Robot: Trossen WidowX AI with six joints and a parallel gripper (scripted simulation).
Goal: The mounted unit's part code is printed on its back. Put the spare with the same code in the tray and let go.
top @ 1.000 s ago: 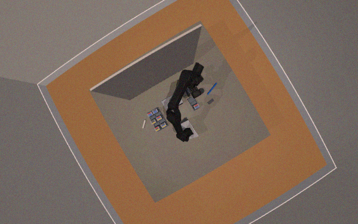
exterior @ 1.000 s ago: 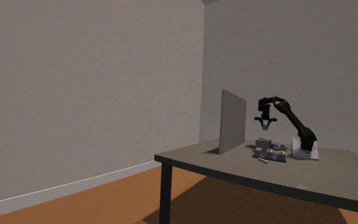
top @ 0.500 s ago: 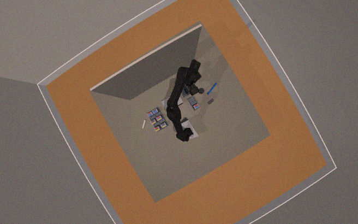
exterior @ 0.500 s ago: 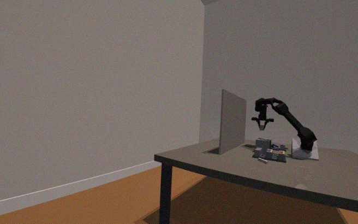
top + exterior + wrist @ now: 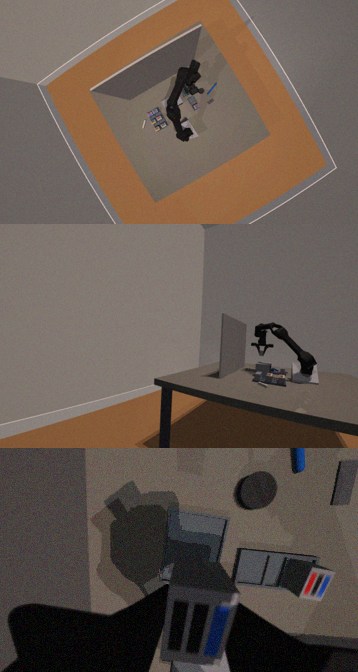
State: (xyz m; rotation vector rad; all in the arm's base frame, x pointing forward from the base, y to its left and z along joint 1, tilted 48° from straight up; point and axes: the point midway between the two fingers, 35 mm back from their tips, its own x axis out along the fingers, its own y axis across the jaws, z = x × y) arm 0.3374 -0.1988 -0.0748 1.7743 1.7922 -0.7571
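Right now the blue-grey tray is 150 mm below my gripper tip. Also, from my gripper tip: light grey unit (190 mm to the left, 100 mm below, 40 mm behind); then grey spare (20 mm above); then dark disc (150 mm below, 100 mm to the right, 80 mm behind).
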